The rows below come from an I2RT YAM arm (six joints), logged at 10 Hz.
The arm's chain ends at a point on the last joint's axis. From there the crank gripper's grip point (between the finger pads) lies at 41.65 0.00 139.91 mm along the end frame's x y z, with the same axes.
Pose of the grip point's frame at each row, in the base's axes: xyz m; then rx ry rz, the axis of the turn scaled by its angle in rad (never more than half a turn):
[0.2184 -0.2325 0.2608 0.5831 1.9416 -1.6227]
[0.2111 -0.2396 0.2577 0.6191 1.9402 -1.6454]
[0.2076 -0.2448 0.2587 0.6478 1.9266 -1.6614]
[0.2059 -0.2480 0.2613 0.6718 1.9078 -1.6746]
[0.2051 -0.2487 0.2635 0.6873 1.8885 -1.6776]
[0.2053 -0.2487 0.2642 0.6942 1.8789 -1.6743]
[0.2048 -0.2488 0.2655 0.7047 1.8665 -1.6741]
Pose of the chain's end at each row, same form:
[0.2323 -0.0944 0.3061 0.5831 1.9416 -1.6227]
[0.2298 -0.1020 0.3027 0.6191 1.9402 -1.6454]
[0.2292 -0.1074 0.3029 0.6478 1.9266 -1.6614]
[0.2296 -0.1105 0.3042 0.6718 1.9078 -1.6746]
[0.2293 -0.1110 0.3055 0.6873 1.8885 -1.6776]
[0.2292 -0.1109 0.3061 0.6942 1.8789 -1.6743]
[0.2288 -0.1109 0.3070 0.7047 1.8665 -1.6741]

